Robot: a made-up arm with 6 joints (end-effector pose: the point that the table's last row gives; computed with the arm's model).
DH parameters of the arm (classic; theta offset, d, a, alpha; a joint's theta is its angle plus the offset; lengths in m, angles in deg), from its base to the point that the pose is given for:
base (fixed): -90 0.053 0 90
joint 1: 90 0.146 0.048 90
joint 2: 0 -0.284 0.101 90
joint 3: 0 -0.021 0.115 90
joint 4: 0 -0.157 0.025 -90
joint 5: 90 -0.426 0.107 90
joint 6: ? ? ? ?
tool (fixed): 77.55 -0.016 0 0
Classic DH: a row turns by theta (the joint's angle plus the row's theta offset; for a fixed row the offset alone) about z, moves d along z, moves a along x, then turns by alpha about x.
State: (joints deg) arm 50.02 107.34 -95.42 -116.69 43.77 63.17
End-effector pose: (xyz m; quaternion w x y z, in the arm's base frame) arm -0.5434 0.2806 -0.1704 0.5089 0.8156 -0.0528 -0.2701
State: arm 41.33 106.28 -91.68 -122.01 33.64 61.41
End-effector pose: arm -0.5724 0.2947 -0.1239 0.5228 0.8203 0.0301 -0.2301
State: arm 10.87 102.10 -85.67 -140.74 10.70 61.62
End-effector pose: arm -0.6007 0.3096 0.0515 0.5023 0.8439 0.1635 -0.0941
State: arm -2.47 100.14 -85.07 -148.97 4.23 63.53
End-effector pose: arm -0.5948 0.2994 0.1346 0.4761 0.8604 0.1759 -0.0448
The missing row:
joint 6: 12.45 0 0.297 0
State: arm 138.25 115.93 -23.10 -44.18 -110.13 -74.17
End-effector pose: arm 0.1827 -0.4790 0.3864 0.1102 -0.5427 0.7989 -0.2345
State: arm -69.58 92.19 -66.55 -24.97 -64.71 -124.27
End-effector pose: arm -0.3108 0.6050 -0.1054 0.4729 0.2072 0.3859 0.7645
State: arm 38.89 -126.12 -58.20 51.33 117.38 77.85
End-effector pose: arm 0.1639 0.3040 -0.1835 0.7009 0.0712 0.5449 -0.4548
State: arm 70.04 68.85 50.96 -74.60 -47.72 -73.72
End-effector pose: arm 0.1514 -0.3058 -0.5426 0.4982 0.4908 -0.6884 -0.1926
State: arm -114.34 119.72 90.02 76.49 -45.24 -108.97
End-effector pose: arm 0.0198 0.2273 -0.4450 0.2397 0.7673 -0.1906 -0.5635
